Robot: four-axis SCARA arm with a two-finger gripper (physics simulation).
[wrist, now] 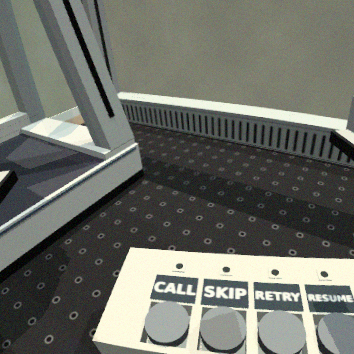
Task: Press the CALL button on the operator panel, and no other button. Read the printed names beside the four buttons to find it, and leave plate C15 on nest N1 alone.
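Places are measured from the arm's base along level axes (x left, y back, z up), in metres.
Pixels of known places: gripper, fingertip midpoint: (pixel 171 135).
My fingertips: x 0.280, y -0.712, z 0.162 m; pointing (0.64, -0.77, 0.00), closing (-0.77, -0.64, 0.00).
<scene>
Behind a point stands the place of what it marks.
The cream operator panel (pixel 120 305) @(x 0.304, y -0.675, z 0.066 m) is at the lower right, partly cut off by the view's edges. Its four grey round buttons stand in a row under dark name labels: the CALL button (pixel 166 322) @(x 0.273, y -0.681, z 0.069 m) at the left end, then the SKIP button (pixel 221 328) @(x 0.247, y -0.693, z 0.069 m), the RETRY button (pixel 281 332) @(x 0.220, y -0.706, z 0.069 m) and the RESUME button (pixel 336 334) @(x 0.195, y -0.718, z 0.069 m). My gripper (pixel 171 135) @(x 0.280, y -0.712, z 0.162 m) is open and empty, its fingertips showing at the left and right edges, beyond the panel in the view. Whether anything touches the CALL button cannot be seen. Plate C15 and nest N1 cannot be made out.
A grey-white machine frame (pixel 122 162) @(x 0.450, y -0.819, z 0.050 m) with slanted posts and a dark bed stands at the left. A slotted grey rail (pixel 235 111) @(x 0.386, y -1.009, z 0.060 m) runs along the back before a plain wall. The dark floor (pixel 200 200) @(x 0.351, y -0.839, z 0.013 m) has small ring marks. Small dark dots sit above the labels.
</scene>
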